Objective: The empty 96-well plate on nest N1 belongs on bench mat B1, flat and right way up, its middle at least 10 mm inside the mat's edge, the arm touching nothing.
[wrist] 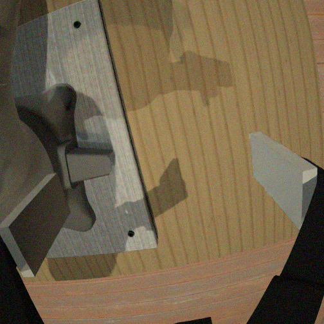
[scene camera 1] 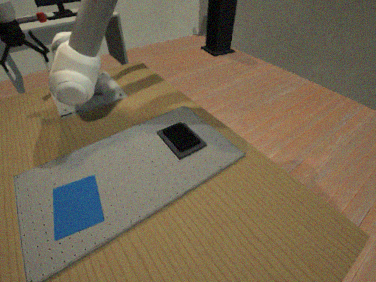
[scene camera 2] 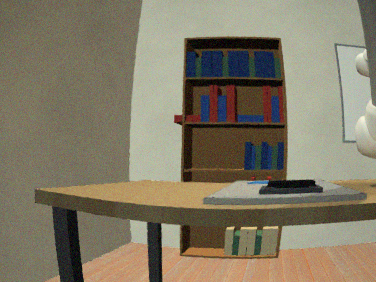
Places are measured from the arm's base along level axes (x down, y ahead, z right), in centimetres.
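Pixels of known places: gripper, fingertip midpoint: (scene camera 1: 32,74).
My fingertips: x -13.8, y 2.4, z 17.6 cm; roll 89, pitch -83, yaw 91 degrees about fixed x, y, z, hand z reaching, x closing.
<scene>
For each thing: its top centre in the pictures, then the offset to it from my fingertips. Level surfaces: height alone.
- 96-well plate, middle of its top: (scene camera 2: 291,181) (scene camera 1: 180,134) dx +12.3, dy +53.7, dz -45.6 cm
- dark grey nest N1, middle of its top: (scene camera 2: 291,185) (scene camera 1: 181,136) dx +13.4, dy +53.7, dz -45.6 cm
- perforated grey board, its level: dx +14.8 cm
- blue bench mat B1, its level: dx +14.7 cm
- wooden table, its level: dx +16.2 cm
The 96-well plate (scene camera 1: 182,136) (scene camera 2: 292,183) is black and lies flat on the dark grey nest N1 (scene camera 1: 181,154) (scene camera 2: 270,190), toward the far right end of a perforated grey board (scene camera 1: 132,172) (scene camera 2: 235,194). The blue bench mat B1 (scene camera 1: 77,207) (scene camera 2: 257,182) lies at the near left of the board in scene camera 1, with nothing on it. My gripper (scene camera 1: 26,61) (wrist: 154,174) is open and empty, high at the upper left of scene camera 1, well away from plate and mat. In the wrist view its two pads stand wide apart. The gripper does not show in scene camera 2.
The arm's white base joint and its metal mounting plate (scene camera 1: 107,101) (wrist: 95,65) are on the wooden table (scene camera 1: 240,225) (scene camera 2: 125,192) (wrist: 210,150), behind the board and near the left finger in the wrist view. A bookshelf (scene camera 2: 184,150) and a black pillar (scene camera 1: 221,25) stand beyond.
</scene>
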